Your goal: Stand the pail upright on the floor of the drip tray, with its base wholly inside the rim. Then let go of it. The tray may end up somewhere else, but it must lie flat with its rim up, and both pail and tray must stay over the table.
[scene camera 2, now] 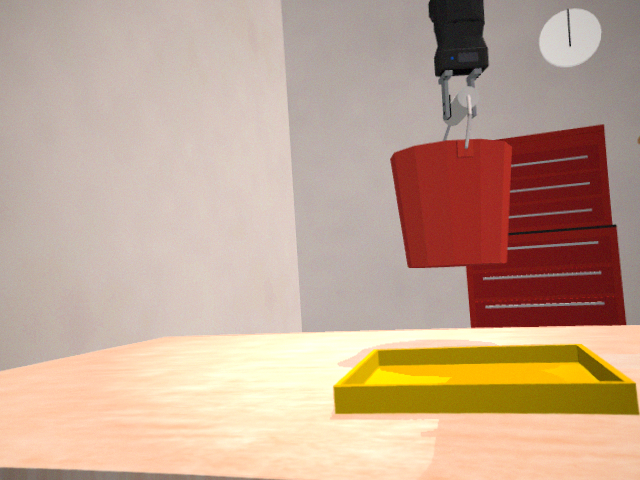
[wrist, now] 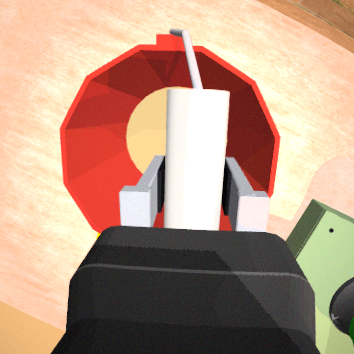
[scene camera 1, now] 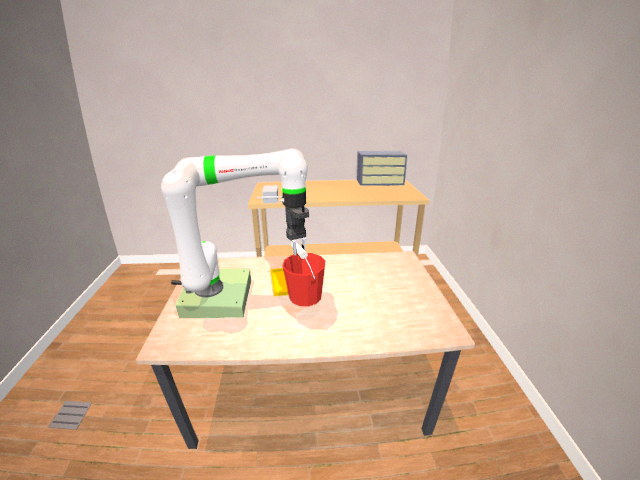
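Pixels of known places: gripper, between the fingertips: (scene camera 2: 459, 118) (wrist: 193, 173) (scene camera 1: 299, 253); arm's base, origin of its link: (scene camera 1: 208, 288).
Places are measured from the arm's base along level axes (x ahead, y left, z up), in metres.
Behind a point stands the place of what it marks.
The red pail (scene camera 1: 306, 286) @(z 0.154, x 0.506, y -0.203 m) (scene camera 2: 454, 206) @(z 0.124, x 0.473, y -0.039 m) (wrist: 95, 180) @(z 0.176, x 0.546, y -0.057 m) hangs nearly upright in the air, its base well above the table (scene camera 1: 382, 310) @(z -0.083, x 0.862, y -0.064 m). My gripper (scene camera 1: 298, 250) @(z 0.271, x 0.477, y -0.135 m) (scene camera 2: 460, 111) @(z 0.271, x 0.477, y -0.135 m) (wrist: 193, 173) @(z 0.271, x 0.477, y -0.135 m) is shut on the white grip of the pail's handle, with a finger on each side. The yellow drip tray (scene camera 1: 278, 284) @(z -0.078, x 0.330, y 0.159 m) (scene camera 2: 480, 398) @(z -0.070, x 0.383, y 0.312 m) lies flat on the table with its rim up. In scene camera 1 the pail hides the tray's right part. In the wrist view a sliver of the tray (wrist: 99, 234) shows past the pail's lower left rim.
The arm stands on a green base block (scene camera 1: 211, 308) @(z -0.024, x 0.051, y -0.133 m) (wrist: 320, 245) @(z -0.012, x 0.164, y -0.060 m) at the table's left. A wooden bench (scene camera 1: 341, 193) with a drawer box (scene camera 1: 383, 168) stands behind the table. A red tool chest (scene camera 2: 558, 286) stands beyond the table in scene camera 2.
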